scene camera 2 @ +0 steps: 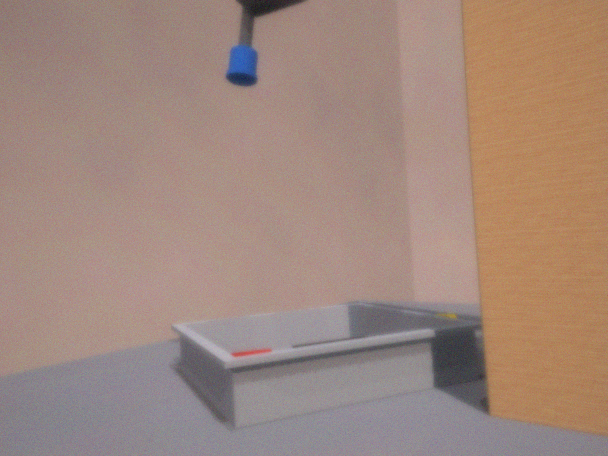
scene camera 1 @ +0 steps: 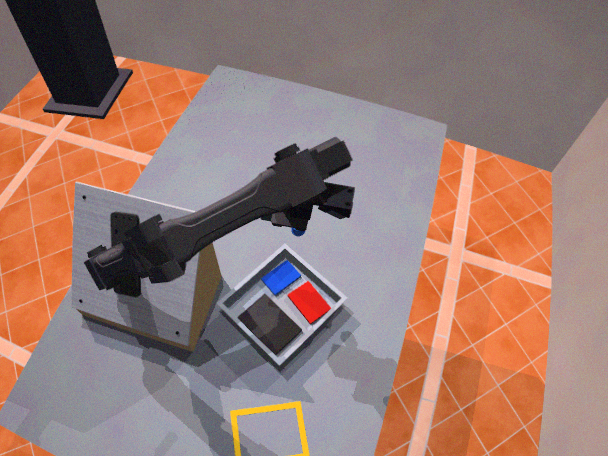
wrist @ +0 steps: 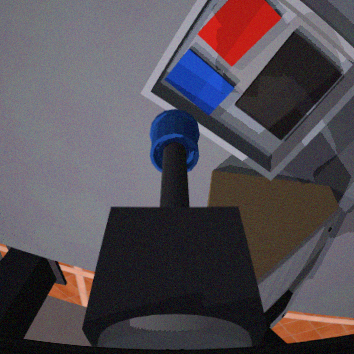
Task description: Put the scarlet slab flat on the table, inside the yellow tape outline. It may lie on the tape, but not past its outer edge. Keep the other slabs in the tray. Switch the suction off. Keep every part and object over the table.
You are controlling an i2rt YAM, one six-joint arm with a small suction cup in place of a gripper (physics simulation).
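Frame: origin at the arm's base, x ahead, y left, z up, level; centimetres.
Seen in the pictures: hand, tool point: (scene camera 2: 241, 79) (scene camera 1: 298, 230) (wrist: 174, 131).
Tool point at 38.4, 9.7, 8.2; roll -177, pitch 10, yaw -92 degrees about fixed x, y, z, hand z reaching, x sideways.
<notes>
Offsets run from my tool point to a thing's top centre, as dx, dy, dz. Level surfaces: height alone.
The scarlet slab {+4.7, -4.4, -27.6} (scene camera 1: 309, 302) (scene camera 2: 251, 352) (wrist: 239, 31) lies flat in the grey tray {-2.0, -7.0, -23.9} (scene camera 1: 250, 343) (scene camera 2: 330, 382) (wrist: 212, 141). The blue slab {-3.9, +1.2, -27.6} (scene camera 1: 281, 277) (wrist: 200, 81) and the dark brown slab {-4.2, -12.3, -27.5} (scene camera 1: 270, 324) (wrist: 290, 85) lie in the same tray. My gripper, a blue suction cup (scene camera 1: 298, 232) (scene camera 2: 242, 66) (wrist: 174, 137), hangs high above the tray's level, with nothing on it. The yellow tape outline (scene camera 1: 267, 407) (scene camera 2: 446, 316) lies on the table at the bottom of scene camera 1; its lower part is cut off there.
The arm's slanted mounting block (scene camera 1: 207, 295) (scene camera 2: 542, 225) (wrist: 270, 215) stands beside the tray. The grey table {dz -28.9} (scene camera 1: 320, 120) has tiled floor (scene camera 1: 500, 320) along its sides. A black column (scene camera 1: 67, 50) stands off the table at the upper left of scene camera 1.
</notes>
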